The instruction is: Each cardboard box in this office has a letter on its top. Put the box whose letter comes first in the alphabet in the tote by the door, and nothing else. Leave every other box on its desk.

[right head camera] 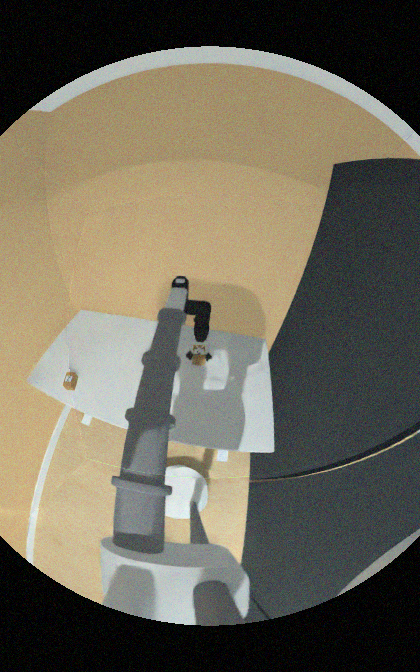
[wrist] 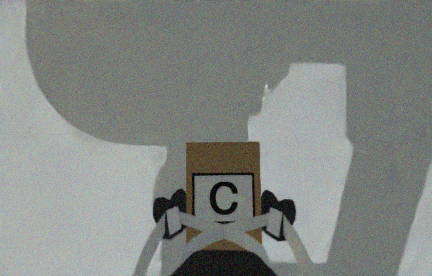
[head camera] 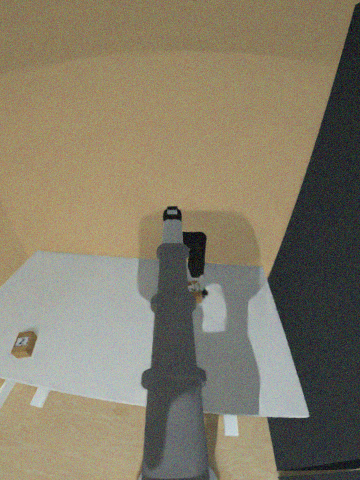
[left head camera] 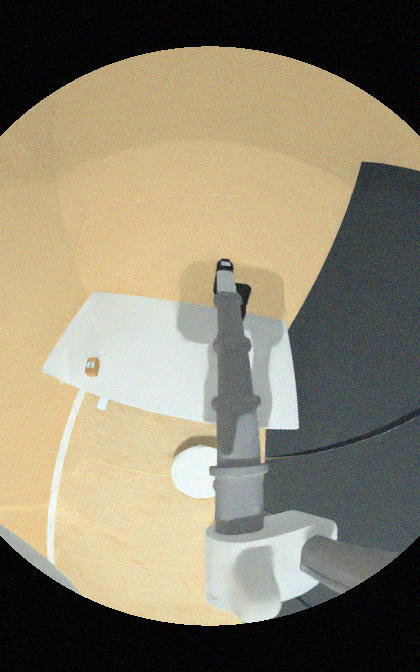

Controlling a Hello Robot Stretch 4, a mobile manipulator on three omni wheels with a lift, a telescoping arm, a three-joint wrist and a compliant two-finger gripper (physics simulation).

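Places are measured from the robot's base along level axes (x ahead, y left, z up), in metres.
Pixels of known places: gripper, between the fingertips: (wrist: 223,205).
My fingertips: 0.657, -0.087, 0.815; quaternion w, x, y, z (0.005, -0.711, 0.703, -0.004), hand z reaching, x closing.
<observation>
Ahead of a thing's pixels: the offset from my fingertips to its top centre, as dx, dy, dz. Level surfaces: height alone.
A cardboard box with the letter C @[+0.014, +0.000, +0.044] (wrist: 223,162) (right head camera: 199,359) (head camera: 198,299) on its top is between my fingertips. My gripper (wrist: 223,205) (right head camera: 199,355) is shut on this box, one black fingertip against each side, and holds it above the white desk @[dz -0.123] (head camera: 100,320) (left head camera: 150,350) (right head camera: 115,350). In the head view the arm hides part of the gripper. A second cardboard box @[-0.174, +0.721, -0.073] (head camera: 24,344) (left head camera: 92,367) (right head camera: 70,381) stands near the desk's left front edge; its letter looks like N or Z, I cannot tell which. The tote and the door do not show.
My grey telescoping arm (head camera: 173,345) (left head camera: 235,375) (right head camera: 152,385) reaches over the desk. A white round object (left head camera: 194,472) (right head camera: 187,492) is on the wooden floor in front of the desk. A large dark surface (head camera: 325,300) (left head camera: 350,350) (right head camera: 340,375) lies right of the desk. A tan wall rises behind it.
</observation>
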